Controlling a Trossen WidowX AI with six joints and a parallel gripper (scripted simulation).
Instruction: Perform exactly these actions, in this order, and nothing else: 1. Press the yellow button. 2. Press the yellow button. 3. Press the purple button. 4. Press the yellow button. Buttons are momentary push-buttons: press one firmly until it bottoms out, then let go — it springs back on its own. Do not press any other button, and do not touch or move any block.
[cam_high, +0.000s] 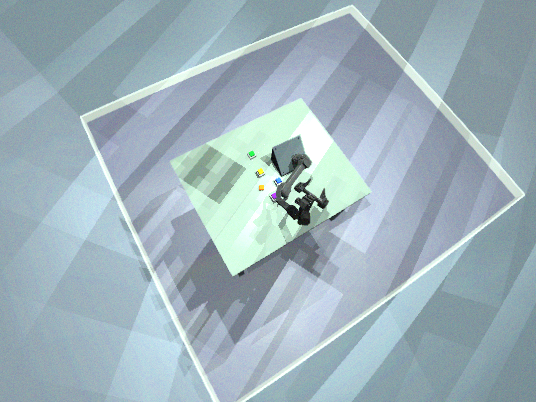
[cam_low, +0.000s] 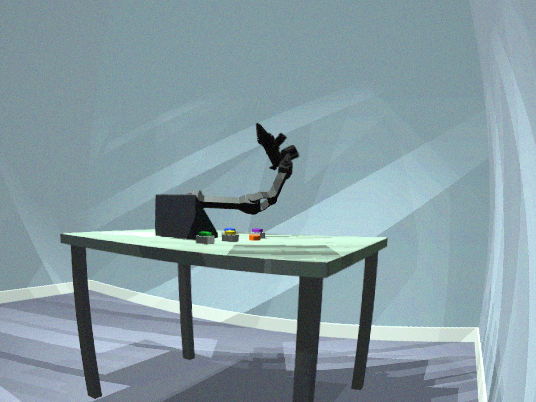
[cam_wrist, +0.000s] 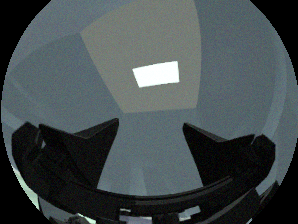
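Now: the yellow button 47 cm below my gripper tip, 36 cm to the right of it and 14 cm ahead of it. The rest, counted from my gripper tip: blue button (48 cm below, 25 cm to the right, 5 cm ahead); purple button (47 cm below, 16 cm to the right, 12 cm ahead); orange block (49 cm below, 25 cm to the right, 18 cm ahead).
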